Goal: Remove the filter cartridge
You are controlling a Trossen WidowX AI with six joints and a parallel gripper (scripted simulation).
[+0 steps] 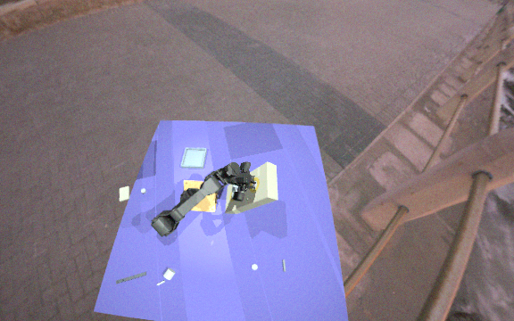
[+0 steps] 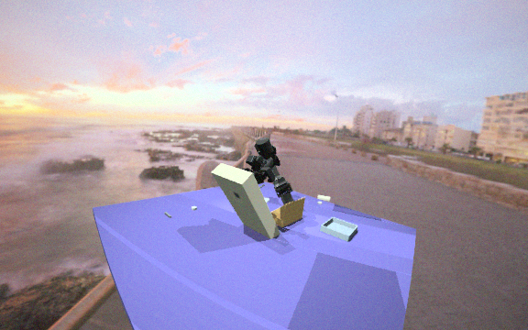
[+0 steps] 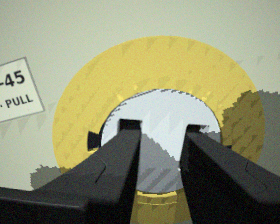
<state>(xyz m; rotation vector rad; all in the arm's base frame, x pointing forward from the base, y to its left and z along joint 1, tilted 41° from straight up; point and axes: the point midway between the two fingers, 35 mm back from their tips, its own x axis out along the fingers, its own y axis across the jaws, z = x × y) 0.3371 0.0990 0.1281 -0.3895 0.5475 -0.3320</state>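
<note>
Right now my gripper tip is 8 cm above the service panel and 4 cm past it. The rest, counted from my gripper tip: round filter cartridge: 1 cm below, 1 cm ahead; light-blue tray: 42 cm behind, 29 cm to the left, 22 cm below; thin stick: 37 cm to the right, 23 cm below, 16 cm ahead.
</note>
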